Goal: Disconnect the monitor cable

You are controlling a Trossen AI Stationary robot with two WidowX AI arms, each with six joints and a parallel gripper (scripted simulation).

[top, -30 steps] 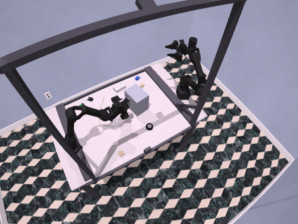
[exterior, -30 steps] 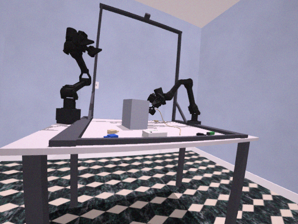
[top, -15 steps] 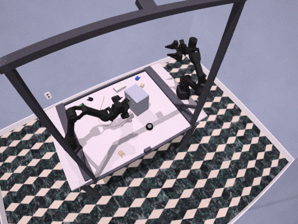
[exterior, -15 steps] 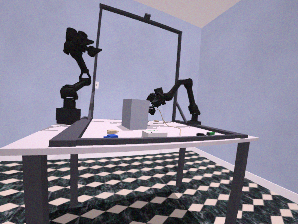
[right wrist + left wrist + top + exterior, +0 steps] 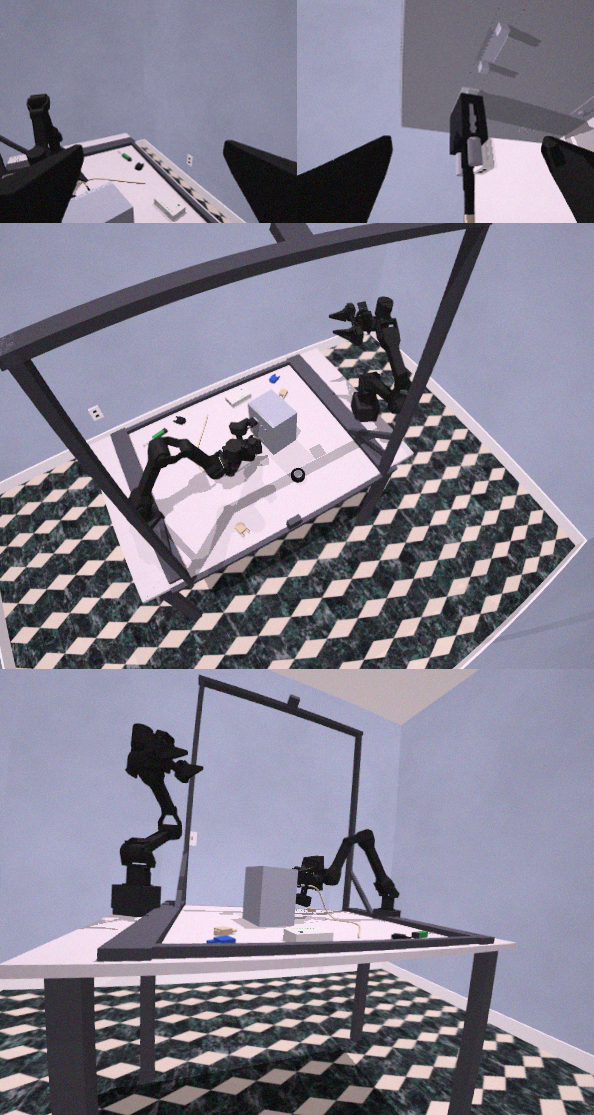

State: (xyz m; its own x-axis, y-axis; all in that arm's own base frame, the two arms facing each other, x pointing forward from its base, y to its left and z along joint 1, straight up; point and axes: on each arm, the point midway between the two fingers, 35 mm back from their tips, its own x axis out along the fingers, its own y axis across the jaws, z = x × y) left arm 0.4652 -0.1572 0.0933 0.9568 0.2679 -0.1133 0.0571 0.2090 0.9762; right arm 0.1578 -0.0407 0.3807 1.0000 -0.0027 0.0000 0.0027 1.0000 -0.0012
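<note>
The grey box is 130 mm to the right of my left hand, 50 mm below it and 30 mm ahead of it.
</note>
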